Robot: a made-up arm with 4 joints.
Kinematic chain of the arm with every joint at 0, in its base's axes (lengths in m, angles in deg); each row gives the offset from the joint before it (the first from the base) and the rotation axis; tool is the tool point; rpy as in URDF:
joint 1: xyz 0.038 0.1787 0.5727 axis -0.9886 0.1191 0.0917
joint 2: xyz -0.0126 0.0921 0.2 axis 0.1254 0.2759 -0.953
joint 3: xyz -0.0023 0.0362 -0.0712 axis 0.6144 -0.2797 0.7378
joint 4: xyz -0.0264 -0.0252 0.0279 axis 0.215 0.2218 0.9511
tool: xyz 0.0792 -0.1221 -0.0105 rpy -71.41 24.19 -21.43
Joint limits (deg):
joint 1: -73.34..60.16
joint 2: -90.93..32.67
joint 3: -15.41..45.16
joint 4: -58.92..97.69
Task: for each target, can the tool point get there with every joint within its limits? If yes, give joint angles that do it. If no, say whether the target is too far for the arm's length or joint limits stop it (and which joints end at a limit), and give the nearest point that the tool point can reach.
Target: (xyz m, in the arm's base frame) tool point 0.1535 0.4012 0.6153
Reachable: yes | joints 36.02 -70.44 16.02 7.17
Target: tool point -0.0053 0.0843 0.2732
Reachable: no: joint limits stop it (at a limit: joint 1, joint 4) | nearest point 0.0039 0.0835 0.5483 | short by 0.275 m
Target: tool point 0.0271 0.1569 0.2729
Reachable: no: joint limits stop it (at a limit: joint 1, joint 3, joint 4) | nearest point 0.0139 0.3482 0.4421 | short by 0.256 m
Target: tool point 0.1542 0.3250 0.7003
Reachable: yes | joints 25.84 -55.54 -6.71 6.72
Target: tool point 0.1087 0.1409 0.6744
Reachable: yes | joints -26.38 17.99 31.10 11.98
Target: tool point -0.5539 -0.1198 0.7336
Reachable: no: too far | nearest point -0.1514 0.0128 0.6985 | short by 0.425 m
